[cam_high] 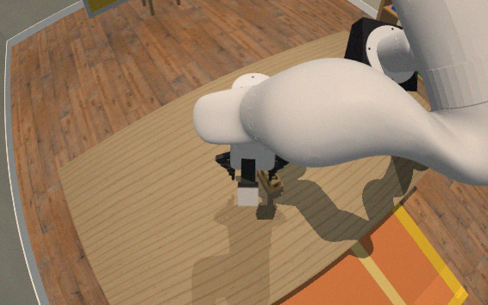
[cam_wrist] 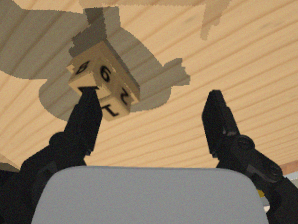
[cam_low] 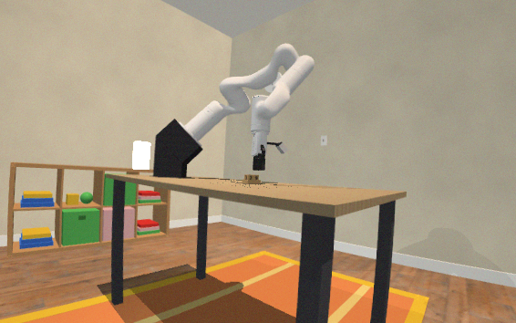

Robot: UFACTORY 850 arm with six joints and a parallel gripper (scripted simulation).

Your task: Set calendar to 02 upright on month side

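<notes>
Now: hand 5 cm past the wooden cube, 5 cm above it and 1 cm to the left of it. Round my hand: wooden calendar tray 6 cm below, 5 cm behind, 1 cm to the left.
</notes>
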